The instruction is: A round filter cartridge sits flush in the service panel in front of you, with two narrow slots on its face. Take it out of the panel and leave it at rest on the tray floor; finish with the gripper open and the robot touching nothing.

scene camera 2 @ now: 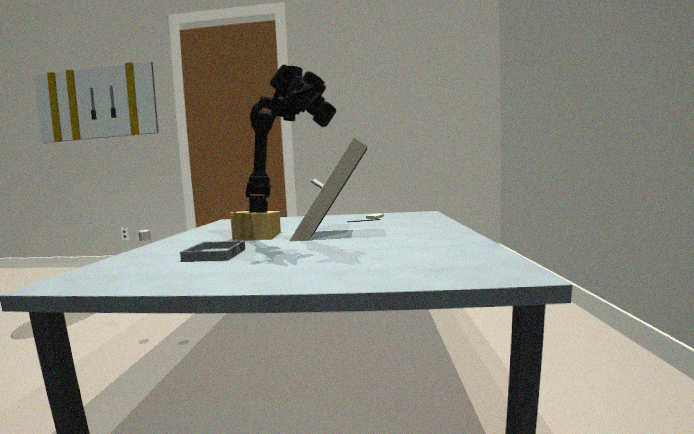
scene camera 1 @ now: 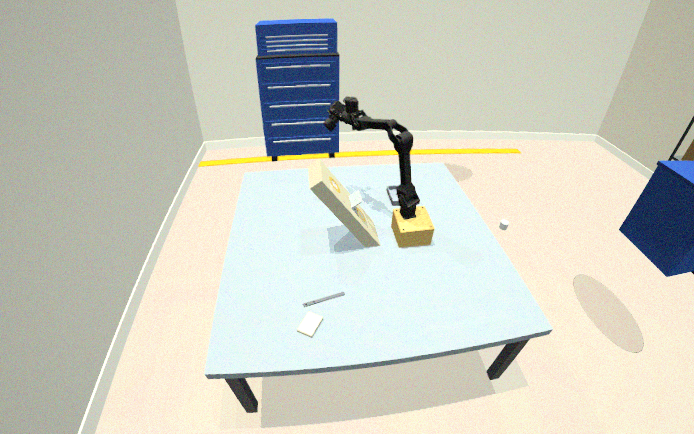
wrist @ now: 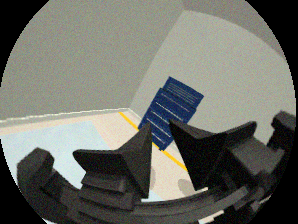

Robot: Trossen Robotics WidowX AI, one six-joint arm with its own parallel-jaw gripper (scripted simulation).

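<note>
A beige service panel appears in the pictures, together with my gripper. The wrist view shows my gripper too.
</note>
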